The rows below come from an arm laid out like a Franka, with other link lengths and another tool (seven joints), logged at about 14 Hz.
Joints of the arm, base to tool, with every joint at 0 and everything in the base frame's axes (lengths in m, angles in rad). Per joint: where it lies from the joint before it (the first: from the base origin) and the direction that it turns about. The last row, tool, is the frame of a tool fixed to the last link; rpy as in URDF.
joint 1: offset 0 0 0.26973 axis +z
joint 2: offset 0 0 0 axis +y
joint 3: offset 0 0 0.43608 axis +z
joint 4: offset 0.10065 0 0 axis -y
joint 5: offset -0.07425 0 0.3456 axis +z
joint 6: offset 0 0 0 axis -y
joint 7: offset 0.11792 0 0 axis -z
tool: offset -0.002 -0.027 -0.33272 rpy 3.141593 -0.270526 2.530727
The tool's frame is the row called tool.
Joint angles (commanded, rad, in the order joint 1, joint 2, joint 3, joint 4, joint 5, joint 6, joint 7), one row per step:
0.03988, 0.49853, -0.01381, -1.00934, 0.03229, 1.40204, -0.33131
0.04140, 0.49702, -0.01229, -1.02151, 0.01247, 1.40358, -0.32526
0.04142, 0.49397, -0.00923, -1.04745, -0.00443, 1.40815, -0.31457
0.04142, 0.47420, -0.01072, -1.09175, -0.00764, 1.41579, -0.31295
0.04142, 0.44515, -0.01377, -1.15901, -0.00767, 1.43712, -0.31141
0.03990, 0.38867, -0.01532, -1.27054, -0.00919, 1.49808, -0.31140
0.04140, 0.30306, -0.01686, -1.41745, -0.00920, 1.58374, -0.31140
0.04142, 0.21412, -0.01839, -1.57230, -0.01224, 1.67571, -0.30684
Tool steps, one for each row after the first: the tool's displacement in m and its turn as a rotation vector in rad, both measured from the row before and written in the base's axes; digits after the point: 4 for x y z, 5 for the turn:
-0.0026, -0.0051, -0.0036, -0.01997, 0.00864, -0.00440
-0.0054, -0.0044, -0.0080, -0.01730, 0.01777, -0.00871
-0.0106, -0.0025, -0.0038, -0.00451, 0.01673, -0.00310
-0.0133, -0.0024, -0.0061, -0.00182, 0.01680, -0.00434
-0.0152, -0.0032, -0.0036, -0.00120, -0.00594, -0.00264
-0.0217, -0.0008, 0.0009, 0.00148, -0.02432, 0.00050
-0.0256, -0.0028, -0.0025, -0.00161, -0.02616, -0.00475

